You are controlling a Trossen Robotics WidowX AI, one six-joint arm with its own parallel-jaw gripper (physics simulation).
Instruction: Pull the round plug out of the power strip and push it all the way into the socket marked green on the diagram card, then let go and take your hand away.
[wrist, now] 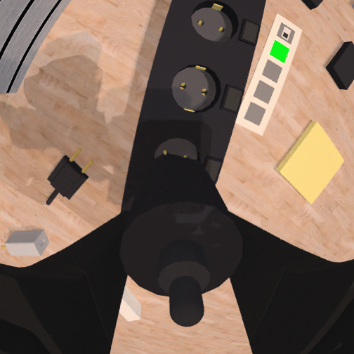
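My gripper (176, 220) is shut on the round black plug (150, 250), its two dark fingers on either side of the plug's disc. The plug's cable stub points toward the bottom of the view, and its body covers part of the power strip. The black power strip (167, 52) runs from the top of the view down behind the plug. Round sockets with gold contacts show at the top (212, 24), in the middle (193, 89) and partly above the plug (176, 149). The diagram card (247, 121) lies right of the strip, its green square (279, 51) second from the top end.
A black two-pin plug (68, 177) and a grey plug (27, 243) lie left of the strip. A yellow block (311, 162) and a black block (344, 66) lie at the right. A grey slotted metal object (30, 37) is at the top left. A white piece (130, 306) shows below.
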